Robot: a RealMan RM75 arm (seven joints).
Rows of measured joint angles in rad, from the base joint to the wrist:
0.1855 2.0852 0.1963 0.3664 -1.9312 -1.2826 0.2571
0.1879 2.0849 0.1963 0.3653 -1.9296 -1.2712 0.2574
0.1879 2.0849 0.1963 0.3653 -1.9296 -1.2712 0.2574
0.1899 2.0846 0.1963 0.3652 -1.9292 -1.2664 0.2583
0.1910 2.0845 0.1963 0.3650 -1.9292 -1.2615 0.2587
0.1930 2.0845 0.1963 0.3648 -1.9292 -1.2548 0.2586
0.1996 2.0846 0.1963 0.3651 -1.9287 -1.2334 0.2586
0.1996 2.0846 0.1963 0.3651 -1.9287 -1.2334 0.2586
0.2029 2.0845 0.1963 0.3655 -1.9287 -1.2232 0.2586
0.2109 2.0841 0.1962 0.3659 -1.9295 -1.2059 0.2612
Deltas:
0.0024 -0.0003 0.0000 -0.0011 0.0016 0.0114 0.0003
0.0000 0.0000 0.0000 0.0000 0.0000 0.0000 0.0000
0.0020 -0.0003 0.0000 -0.0001 0.0004 0.0048 0.0009
0.0011 -0.0001 0.0000 -0.0002 0.0000 0.0049 0.0004
0.0020 0.0000 0.0000 -0.0002 0.0000 0.0067 -0.0001
0.0066 0.0001 0.0000 0.0003 0.0005 0.0214 0.0000
0.0000 0.0000 0.0000 0.0000 0.0000 0.0000 0.0000
0.0033 -0.0001 0.0000 0.0004 0.0000 0.0102 0.0000
0.0080 -0.0004 -0.0001 0.0004 -0.0008 0.0173 0.0026

